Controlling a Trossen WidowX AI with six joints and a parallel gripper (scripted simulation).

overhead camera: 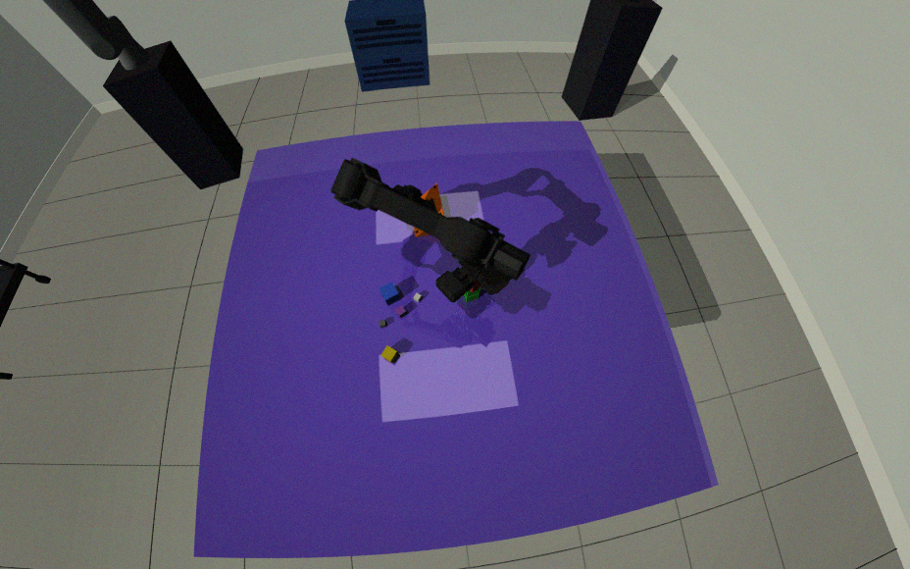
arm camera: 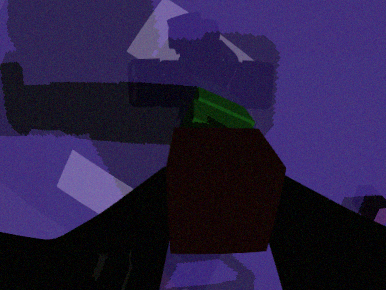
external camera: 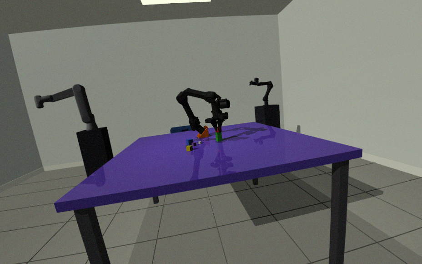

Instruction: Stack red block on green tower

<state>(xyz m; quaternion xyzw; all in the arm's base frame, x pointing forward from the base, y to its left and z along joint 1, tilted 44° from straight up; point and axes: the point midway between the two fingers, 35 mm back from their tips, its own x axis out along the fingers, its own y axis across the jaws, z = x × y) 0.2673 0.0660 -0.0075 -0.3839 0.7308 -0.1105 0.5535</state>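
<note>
Right now my gripper tip is 10 mm below the red block. Also, from my gripper tip: yellow block 110 mm ahead, 240 mm to the right, 60 mm below; blue block 50 mm behind, 210 mm to the right, 60 mm below.
</note>
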